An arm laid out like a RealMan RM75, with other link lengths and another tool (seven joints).
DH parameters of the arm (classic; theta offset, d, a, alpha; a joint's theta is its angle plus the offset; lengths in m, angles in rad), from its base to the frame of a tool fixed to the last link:
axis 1: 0 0.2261 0 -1.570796
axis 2: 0 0 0 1.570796
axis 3: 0 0.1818 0 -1.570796
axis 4: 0 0 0 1.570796
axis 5: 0 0.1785 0 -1.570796
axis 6: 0 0 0 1.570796
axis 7: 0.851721 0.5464 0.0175 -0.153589
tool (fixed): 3.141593 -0.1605 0 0
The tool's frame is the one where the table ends.
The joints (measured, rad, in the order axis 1, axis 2, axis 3, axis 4, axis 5, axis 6, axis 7), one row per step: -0.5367, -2.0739, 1.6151, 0.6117, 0.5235, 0.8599, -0.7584; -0.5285, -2.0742, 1.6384, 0.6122, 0.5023, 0.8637, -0.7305; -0.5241, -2.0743, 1.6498, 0.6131, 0.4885, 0.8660, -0.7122; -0.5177, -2.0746, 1.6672, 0.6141, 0.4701, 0.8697, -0.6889; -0.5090, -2.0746, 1.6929, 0.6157, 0.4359, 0.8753, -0.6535; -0.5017, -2.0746, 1.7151, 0.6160, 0.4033, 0.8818, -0.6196; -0.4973, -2.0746, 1.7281, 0.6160, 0.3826, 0.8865, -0.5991; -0.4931, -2.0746, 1.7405, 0.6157, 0.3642, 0.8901, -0.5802; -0.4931, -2.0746, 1.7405, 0.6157, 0.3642, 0.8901, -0.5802; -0.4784, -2.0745, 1.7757, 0.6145, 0.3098, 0.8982, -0.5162; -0.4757, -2.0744, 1.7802, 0.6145, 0.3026, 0.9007, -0.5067; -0.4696, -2.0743, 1.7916, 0.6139, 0.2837, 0.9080, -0.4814
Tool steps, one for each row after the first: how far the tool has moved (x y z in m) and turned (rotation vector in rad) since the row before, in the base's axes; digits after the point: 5 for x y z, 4 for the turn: 0.00048, -0.00404, -0.00359, 0.0031, 0.0106, -0.0102; 0.00052, -0.00170, -0.00068, 0.0053, 0.0053, -0.0061; 0.00077, -0.00292, -0.00179, 0.0046, 0.0067, -0.0084; 0.00140, -0.00325, -0.00054, 0.0100, 0.0050, -0.0103; 0.00123, -0.00262, 0.00031, 0.0111, 0.0037, -0.0091; 0.00077, -0.00142, 0.00070, 0.0074, 0.0010, -0.0051; 0.00026, -0.00132, 0.00017, 0.0063, 0.0021, -0.0040; 0.00000, 0.00000, 0.00000, 0.0000, 0.0000, 0.0000; -0.00170, -0.00293, 0.00068, 0.0244, 0.0135, -0.0086; -0.00014, -0.00060, 0.00038, 0.0041, 0.0018, -0.0020; 0.00003, -0.00159, 0.00112, 0.0112, 0.0046, -0.0060
